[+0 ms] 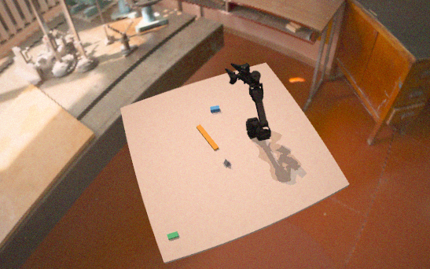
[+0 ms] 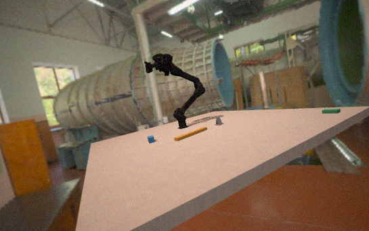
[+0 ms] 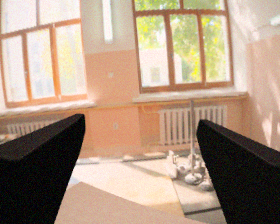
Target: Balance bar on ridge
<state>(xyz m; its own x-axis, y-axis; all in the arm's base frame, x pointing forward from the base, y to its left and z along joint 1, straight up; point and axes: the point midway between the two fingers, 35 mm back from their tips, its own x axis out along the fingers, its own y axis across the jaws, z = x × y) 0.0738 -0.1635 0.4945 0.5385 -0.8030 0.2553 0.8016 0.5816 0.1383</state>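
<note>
Right now the orange bar is 50 cm below my gripper tip, 21 cm ahead of it and 10 cm to the left of it. Round my gripper tip: green block (69 cm to the left, 65 cm ahead, 50 cm below); then blue block (49 cm below, 11 cm to the right, 7 cm ahead).
</note>
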